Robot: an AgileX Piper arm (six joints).
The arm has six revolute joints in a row. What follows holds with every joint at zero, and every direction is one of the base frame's. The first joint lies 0.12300 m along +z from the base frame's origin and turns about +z. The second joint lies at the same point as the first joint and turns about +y. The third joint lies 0.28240 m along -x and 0.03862 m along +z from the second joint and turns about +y. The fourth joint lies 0.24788 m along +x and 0.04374 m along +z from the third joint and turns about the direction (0.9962, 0, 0.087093). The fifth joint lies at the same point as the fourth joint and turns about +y. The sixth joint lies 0.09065 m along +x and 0.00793 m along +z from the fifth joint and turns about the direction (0.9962, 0, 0.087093). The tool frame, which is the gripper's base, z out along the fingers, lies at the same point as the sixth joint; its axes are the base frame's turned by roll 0.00, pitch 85.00 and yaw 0.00 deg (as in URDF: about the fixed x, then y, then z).
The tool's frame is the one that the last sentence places.
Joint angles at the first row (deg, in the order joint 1, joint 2, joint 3, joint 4, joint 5, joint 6):
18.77, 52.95, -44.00, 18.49, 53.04, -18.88
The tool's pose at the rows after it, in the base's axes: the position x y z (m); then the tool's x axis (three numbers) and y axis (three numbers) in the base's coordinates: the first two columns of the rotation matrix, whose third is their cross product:
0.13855 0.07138 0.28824 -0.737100 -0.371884 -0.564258 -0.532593 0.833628 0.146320
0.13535 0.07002 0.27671 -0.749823 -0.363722 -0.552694 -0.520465 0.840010 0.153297
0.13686 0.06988 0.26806 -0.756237 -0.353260 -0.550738 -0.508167 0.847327 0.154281
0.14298 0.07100 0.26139 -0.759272 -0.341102 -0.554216 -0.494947 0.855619 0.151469
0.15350 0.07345 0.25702 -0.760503 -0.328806 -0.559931 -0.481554 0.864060 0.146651
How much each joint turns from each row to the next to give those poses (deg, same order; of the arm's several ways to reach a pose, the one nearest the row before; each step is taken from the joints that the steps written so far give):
0.00, -1.38, 3.82, 0.16, -0.80, 0.38
0.01, -0.53, 2.70, 0.15, -1.49, 0.24
0.01, 0.48, 1.76, 0.10, -2.24, 0.10
0.01, 1.58, 0.89, 0.07, -2.87, 0.03
0.00, 2.65, -0.17, 0.05, -3.07, 0.00

